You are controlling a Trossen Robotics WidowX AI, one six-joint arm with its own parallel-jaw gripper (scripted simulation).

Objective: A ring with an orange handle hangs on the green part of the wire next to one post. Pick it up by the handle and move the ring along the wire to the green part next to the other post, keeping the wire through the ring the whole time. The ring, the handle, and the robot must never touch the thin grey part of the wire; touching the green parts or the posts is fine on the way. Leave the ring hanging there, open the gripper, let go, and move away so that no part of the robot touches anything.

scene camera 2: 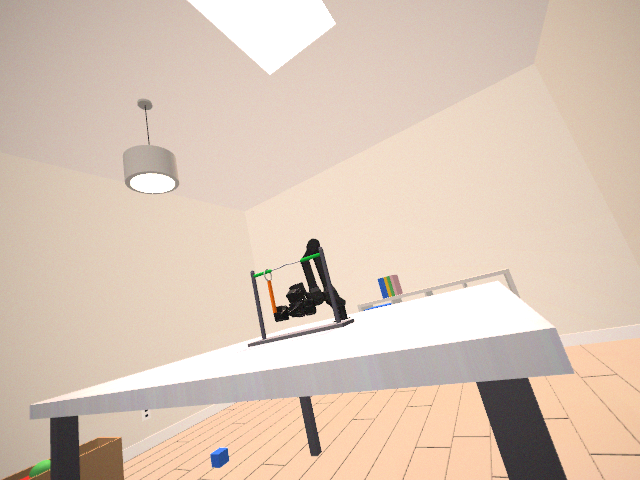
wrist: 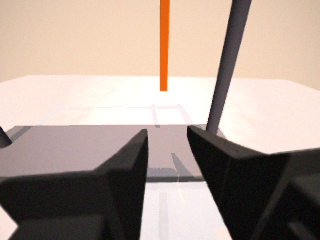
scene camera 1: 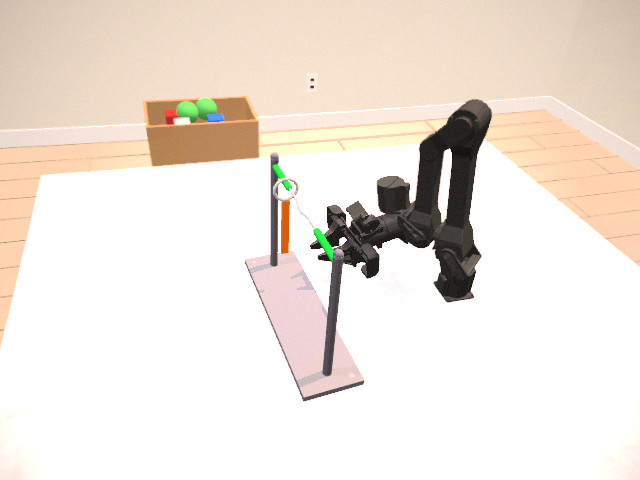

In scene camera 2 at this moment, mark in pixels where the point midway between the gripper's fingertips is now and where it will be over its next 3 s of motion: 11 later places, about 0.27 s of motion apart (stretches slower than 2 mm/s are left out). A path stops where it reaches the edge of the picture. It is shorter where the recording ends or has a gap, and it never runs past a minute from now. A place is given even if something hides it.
My gripper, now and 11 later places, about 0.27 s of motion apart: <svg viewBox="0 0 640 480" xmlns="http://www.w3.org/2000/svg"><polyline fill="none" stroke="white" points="285,315 281,309 280,308 278,307 276,307 274,308 271,309 269,309 268,310 268,310 268,310 267,308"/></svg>
